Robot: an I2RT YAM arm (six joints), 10 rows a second.
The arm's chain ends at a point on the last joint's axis. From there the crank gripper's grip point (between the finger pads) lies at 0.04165 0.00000 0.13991 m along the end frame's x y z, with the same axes.
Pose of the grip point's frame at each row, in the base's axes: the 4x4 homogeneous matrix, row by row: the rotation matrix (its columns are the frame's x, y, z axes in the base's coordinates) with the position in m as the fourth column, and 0 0 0 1 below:
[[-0.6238, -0.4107, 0.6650, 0.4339], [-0.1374, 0.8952, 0.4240, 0.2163], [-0.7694, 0.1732, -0.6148, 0.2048], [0, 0, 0, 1]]
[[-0.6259, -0.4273, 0.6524, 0.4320], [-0.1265, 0.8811, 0.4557, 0.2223], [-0.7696, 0.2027, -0.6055, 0.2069], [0, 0, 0, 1]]
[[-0.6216, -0.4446, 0.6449, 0.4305], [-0.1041, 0.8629, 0.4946, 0.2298], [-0.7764, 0.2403, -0.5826, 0.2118], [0, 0, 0, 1]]
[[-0.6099, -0.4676, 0.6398, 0.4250], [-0.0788, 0.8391, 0.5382, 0.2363], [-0.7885, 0.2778, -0.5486, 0.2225], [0, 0, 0, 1]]
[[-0.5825, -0.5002, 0.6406, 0.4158], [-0.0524, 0.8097, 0.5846, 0.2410], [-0.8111, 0.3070, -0.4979, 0.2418], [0, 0, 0, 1]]
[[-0.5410, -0.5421, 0.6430, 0.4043], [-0.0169, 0.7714, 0.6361, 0.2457], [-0.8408, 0.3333, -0.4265, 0.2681], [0, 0, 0, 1]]
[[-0.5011, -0.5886, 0.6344, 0.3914], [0.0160, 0.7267, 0.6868, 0.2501], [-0.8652, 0.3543, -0.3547, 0.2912], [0, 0, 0, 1]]
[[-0.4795, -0.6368, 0.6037, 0.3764], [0.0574, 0.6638, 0.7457, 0.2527], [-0.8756, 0.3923, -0.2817, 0.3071], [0, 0, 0, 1]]
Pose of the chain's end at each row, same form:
[[-0.6238, -0.4107, 0.6650, 0.3668], [-0.1374, 0.8952, 0.4240, 0.1627], [-0.7694, 0.1732, -0.6148, 0.3229], [0, 0, 0, 1]]
[[-0.6259, -0.4273, 0.6524, 0.3668], [-0.1265, 0.8811, 0.4557, 0.1638], [-0.7696, 0.2027, -0.6055, 0.3237], [0, 0, 0, 1]]
[[-0.6216, -0.4446, 0.6449, 0.3662], [-0.1041, 0.8629, 0.4946, 0.1649], [-0.7764, 0.2403, -0.5826, 0.3256], [0, 0, 0, 1]]
[[-0.6099, -0.4676, 0.6398, 0.3609], [-0.0788, 0.8391, 0.5382, 0.1643], [-0.7885, 0.2778, -0.5486, 0.3321], [0, 0, 0, 1]]
[[-0.5825, -0.5002, 0.6406, 0.3504], [-0.0524, 0.8097, 0.5846, 0.1614], [-0.8111, 0.3070, -0.4979, 0.3452], [0, 0, 0, 1]]
[[-0.5410, -0.5421, 0.6430, 0.3369], [-0.0169, 0.7714, 0.6361, 0.1574], [-0.8408, 0.3333, -0.4265, 0.3628], [0, 0, 0, 1]]
[[-0.5011, -0.5886, 0.6344, 0.3235], [0.0160, 0.7267, 0.6868, 0.1533], [-0.8652, 0.3543, -0.3547, 0.3769], [0, 0, 0, 1]]
[[-0.4795, -0.6368, 0.6037, 0.3119], [0.0574, 0.6638, 0.7457, 0.1460], [-0.8756, 0.3923, -0.2817, 0.3830], [0, 0, 0, 1]]

